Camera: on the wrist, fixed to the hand. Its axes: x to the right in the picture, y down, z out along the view.
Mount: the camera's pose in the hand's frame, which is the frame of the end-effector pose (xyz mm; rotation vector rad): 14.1 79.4 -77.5 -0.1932 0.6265 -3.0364
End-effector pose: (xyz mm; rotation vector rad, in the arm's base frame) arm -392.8 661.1 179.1 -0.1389 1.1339 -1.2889
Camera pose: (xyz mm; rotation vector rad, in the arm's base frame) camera -396.8 715.2 81.3 0.9441 -0.2631 1.4281
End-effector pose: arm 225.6 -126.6 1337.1 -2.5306 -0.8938 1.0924
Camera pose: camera 324.1 -178.6 1347.6 0.5141 -2.1783 -0.7834
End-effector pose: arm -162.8 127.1 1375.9 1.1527 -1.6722 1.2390
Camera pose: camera -238.5 208.9 1385.2 1.1980 1.0795 -0.6961
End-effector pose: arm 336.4 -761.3 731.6 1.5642 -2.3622 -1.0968
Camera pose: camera 304.4 -795.6 833.1 -2.3887 -1.4881 0.0044
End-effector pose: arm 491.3 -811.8 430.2 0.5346 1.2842 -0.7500
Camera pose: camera 502.1 -706.0 395.5 1.3438 -1.0231 1.5283
